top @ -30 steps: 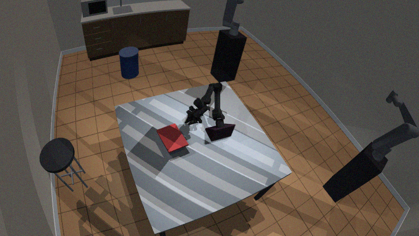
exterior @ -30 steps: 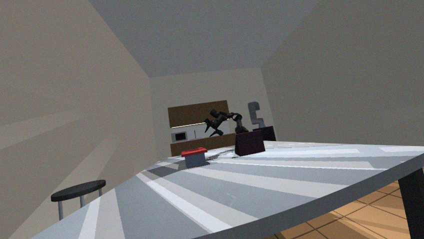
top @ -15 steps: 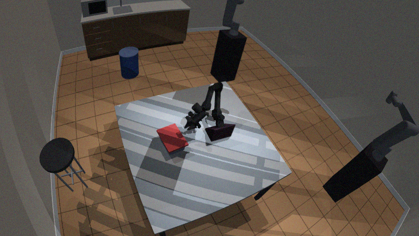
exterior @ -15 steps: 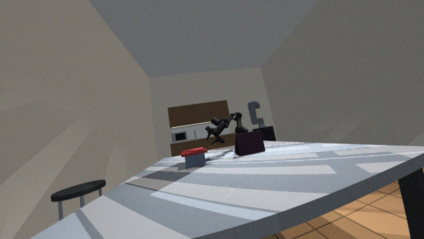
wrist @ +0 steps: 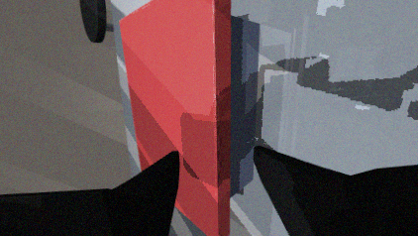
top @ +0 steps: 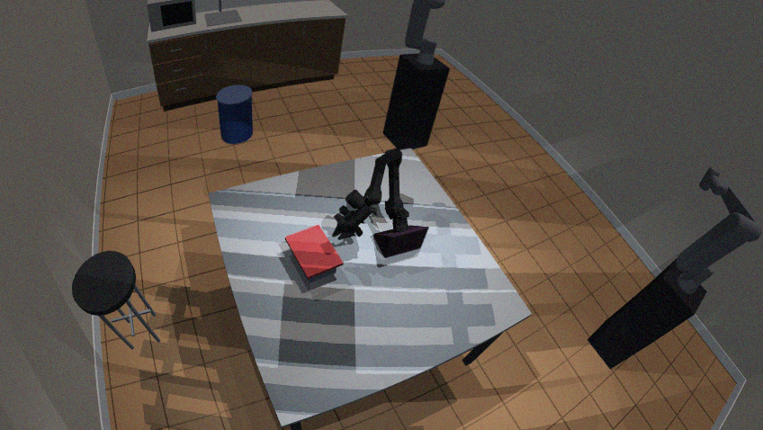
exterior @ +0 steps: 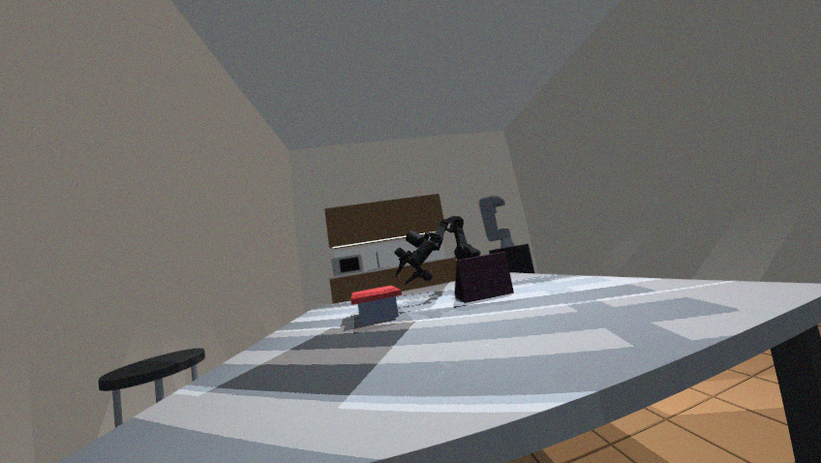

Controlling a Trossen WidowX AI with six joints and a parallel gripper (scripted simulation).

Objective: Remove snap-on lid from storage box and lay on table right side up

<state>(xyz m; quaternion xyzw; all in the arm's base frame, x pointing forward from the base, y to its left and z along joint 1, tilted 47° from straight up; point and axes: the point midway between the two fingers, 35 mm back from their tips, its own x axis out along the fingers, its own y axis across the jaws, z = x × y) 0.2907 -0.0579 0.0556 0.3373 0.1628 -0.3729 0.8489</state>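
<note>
Now: the red lid 110 mm ahead of my gripper tip and 30 mm below it. The rest, counted from my gripper tip: storage box 110 mm ahead, 70 mm below.
</note>
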